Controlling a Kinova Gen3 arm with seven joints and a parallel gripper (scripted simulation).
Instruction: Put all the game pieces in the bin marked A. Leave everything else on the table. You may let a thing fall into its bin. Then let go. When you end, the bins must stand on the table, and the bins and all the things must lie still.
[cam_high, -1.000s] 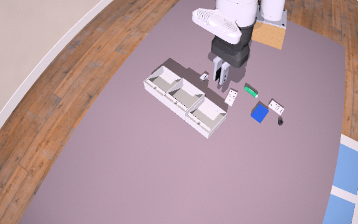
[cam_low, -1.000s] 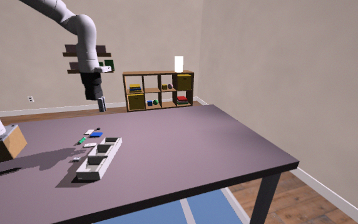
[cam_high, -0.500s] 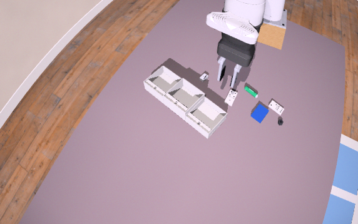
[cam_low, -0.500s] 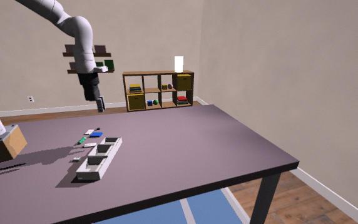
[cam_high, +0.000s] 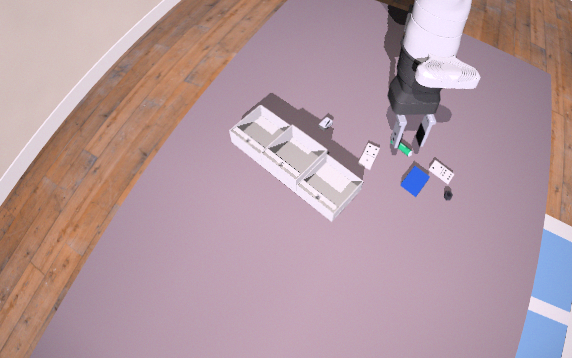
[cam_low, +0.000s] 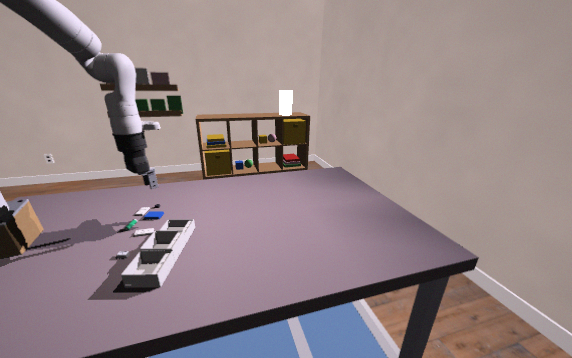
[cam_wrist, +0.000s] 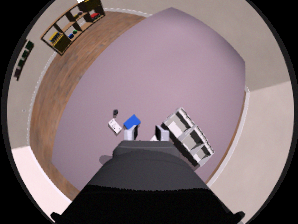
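The black piece lies 50 mm behind my hand, 110 mm to the left of it and 150 mm below it. From my hand the other things lie so: green cylinder (80 mm behind, 20 mm to the right, 150 mm below); joined white bins (80 mm ahead, 170 mm to the right, 130 mm below); blue flat block (30 mm behind, 40 mm to the left, 150 mm below).
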